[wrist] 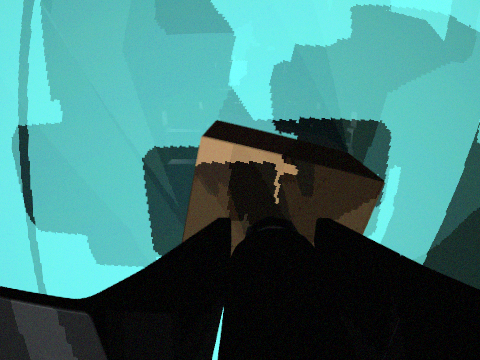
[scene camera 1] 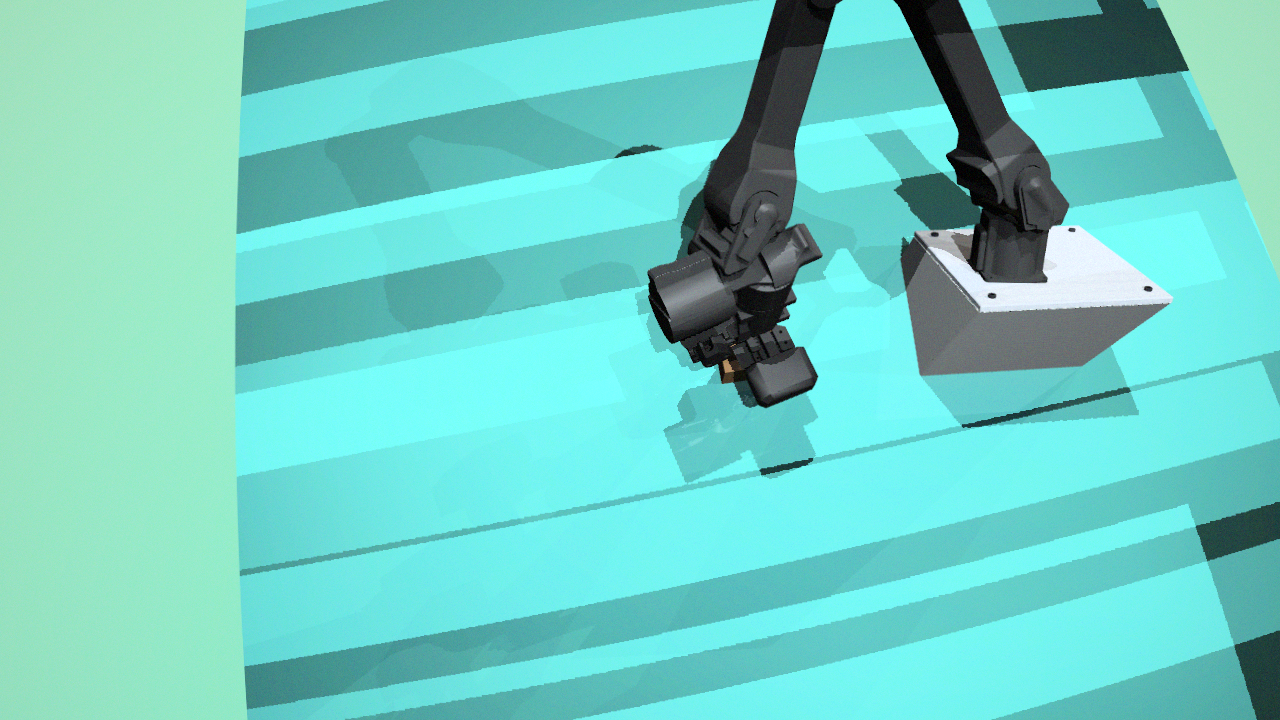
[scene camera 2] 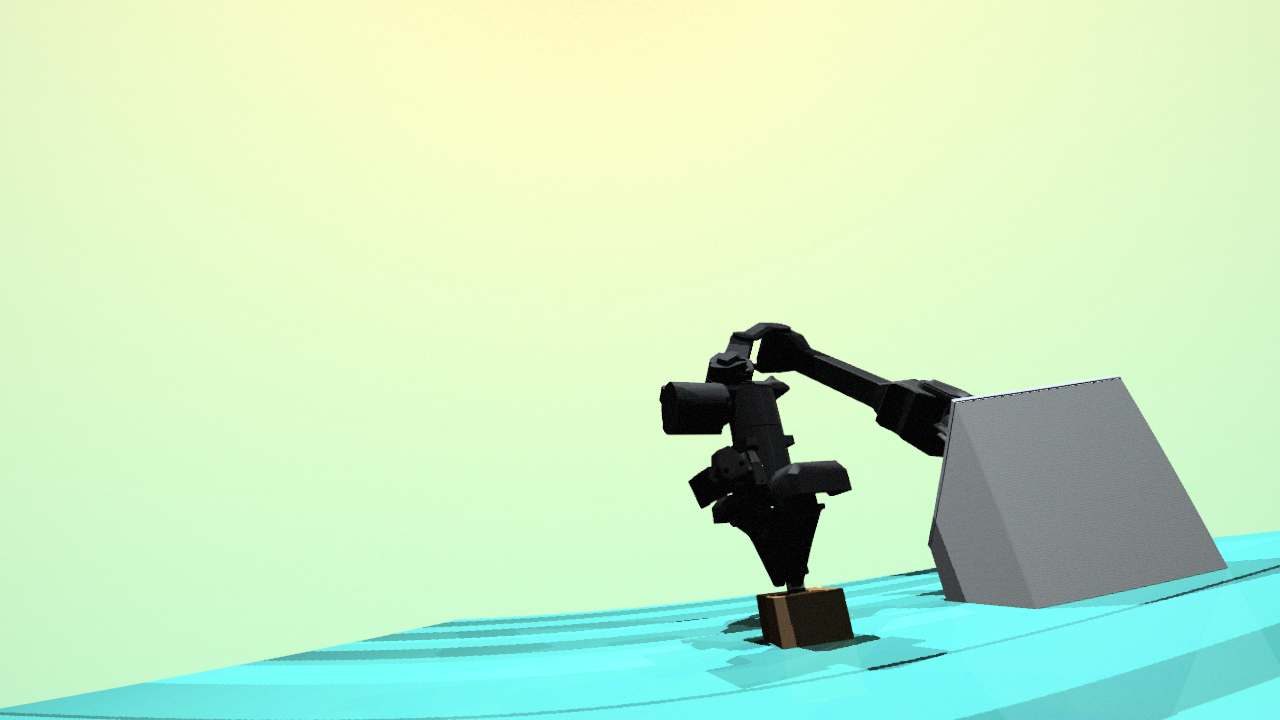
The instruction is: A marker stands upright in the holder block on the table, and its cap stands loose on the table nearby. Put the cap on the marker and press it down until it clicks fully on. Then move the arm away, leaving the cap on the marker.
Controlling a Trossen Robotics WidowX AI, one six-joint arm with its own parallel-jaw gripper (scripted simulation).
The gripper shows in the wrist view, in scene camera 1 (742, 341) and in scene camera 2. The same spot on the gripper: (wrist: 179, 299) is (scene camera 2: 775, 532).
